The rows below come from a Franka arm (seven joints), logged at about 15 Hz.
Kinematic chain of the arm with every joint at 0, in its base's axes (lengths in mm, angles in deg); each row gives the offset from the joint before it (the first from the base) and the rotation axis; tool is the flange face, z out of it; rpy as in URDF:
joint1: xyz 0 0 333 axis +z
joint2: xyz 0 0 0 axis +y
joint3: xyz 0 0 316 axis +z
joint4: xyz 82.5 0 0 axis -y
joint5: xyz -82.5 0 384 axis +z
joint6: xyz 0 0 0 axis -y
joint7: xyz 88 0 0 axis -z
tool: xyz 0 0 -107 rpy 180 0 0
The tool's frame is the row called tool.
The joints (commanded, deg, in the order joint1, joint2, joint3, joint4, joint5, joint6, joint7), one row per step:
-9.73, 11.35, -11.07, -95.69, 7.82, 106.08, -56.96
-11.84, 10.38, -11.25, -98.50, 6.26, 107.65, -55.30
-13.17, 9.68, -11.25, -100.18, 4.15, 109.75, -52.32
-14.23, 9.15, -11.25, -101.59, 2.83, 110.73, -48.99
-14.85, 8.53, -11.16, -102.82, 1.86, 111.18, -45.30
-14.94, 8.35, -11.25, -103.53, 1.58, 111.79, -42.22
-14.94, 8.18, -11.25, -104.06, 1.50, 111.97, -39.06
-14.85, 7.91, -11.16, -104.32, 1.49, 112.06, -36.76
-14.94, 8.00, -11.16, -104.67, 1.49, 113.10, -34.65
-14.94, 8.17, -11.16, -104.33, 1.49, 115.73, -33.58
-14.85, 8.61, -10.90, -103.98, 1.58, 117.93, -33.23
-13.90, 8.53, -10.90, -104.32, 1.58, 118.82, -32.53
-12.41, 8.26, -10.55, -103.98, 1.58, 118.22, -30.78
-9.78, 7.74, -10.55, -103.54, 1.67, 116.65, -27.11
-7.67, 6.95, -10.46, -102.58, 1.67, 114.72, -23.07
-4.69, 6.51, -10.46, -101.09, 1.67, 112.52, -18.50
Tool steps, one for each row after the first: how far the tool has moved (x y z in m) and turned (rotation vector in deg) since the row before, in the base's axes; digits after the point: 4 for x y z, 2 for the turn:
-0.0162, -0.0239, -0.0108, -1.15, 0.93, -3.69
-0.0091, -0.0156, -0.0036, -2.15, -0.07, -3.78
-0.0087, -0.0110, -0.0047, -1.04, 0.49, -4.00
-0.0069, -0.0049, -0.0031, -0.61, 0.53, -3.92
-0.0023, -0.0016, -0.0031, -0.25, 0.04, -3.18
-0.0016, 0.0005, -0.0024, 0.04, 0.18, -3.14
-0.0004, 0.0020, 0.0007, 0.00, -0.11, -2.12
0.0005, -0.0014, -0.0022, -0.28, -0.54, -2.21
0.0056, -0.0026, 0.0053, -1.25, -2.51, -1.05
0.0070, 0.0010, 0.0020, -0.88, -1.92, -0.02
0.0045, 0.0090, -0.0005, -0.20, -0.60, 0.25
0.0071, 0.0181, 0.0046, 0.27, -0.12, 0.10
0.0076, 0.0271, 0.0065, 0.75, 0.37, -1.04
0.0048, 0.0229, 0.0131, 0.59, 0.01, -1.79
0.0075, 0.0308, 0.0135, 0.58, 0.14, -1.53

